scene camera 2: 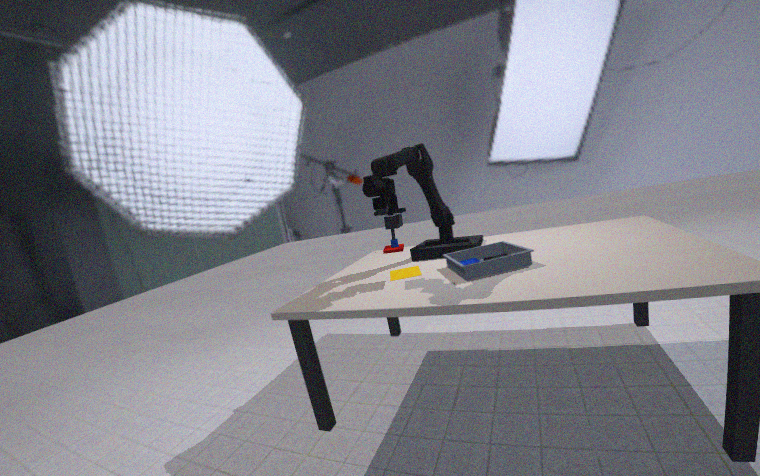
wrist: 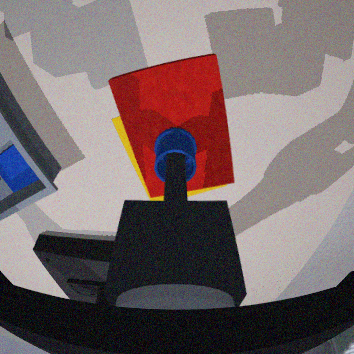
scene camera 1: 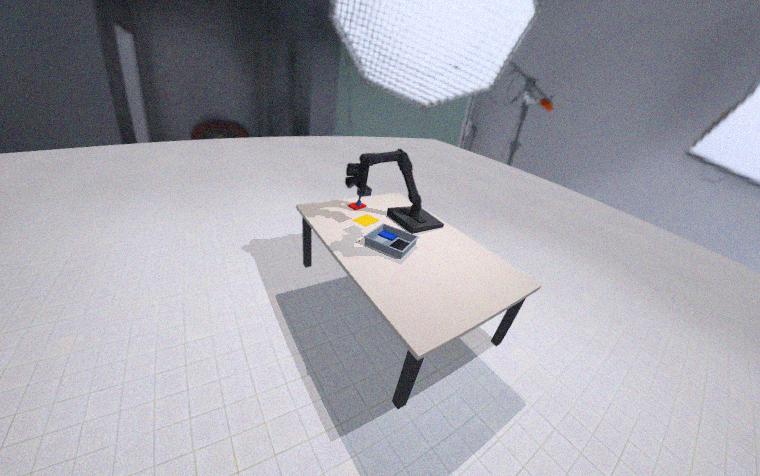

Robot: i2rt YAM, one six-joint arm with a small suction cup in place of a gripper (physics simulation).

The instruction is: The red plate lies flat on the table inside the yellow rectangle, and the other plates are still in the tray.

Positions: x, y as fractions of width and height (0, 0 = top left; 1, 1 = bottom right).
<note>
My suction cup (wrist: 0.49, 0.39) carries a red plate (wrist: 0.53, 0.26); nothing else touches it. Further things: a grey tray (scene camera 1: 0.49, 0.50).
</note>
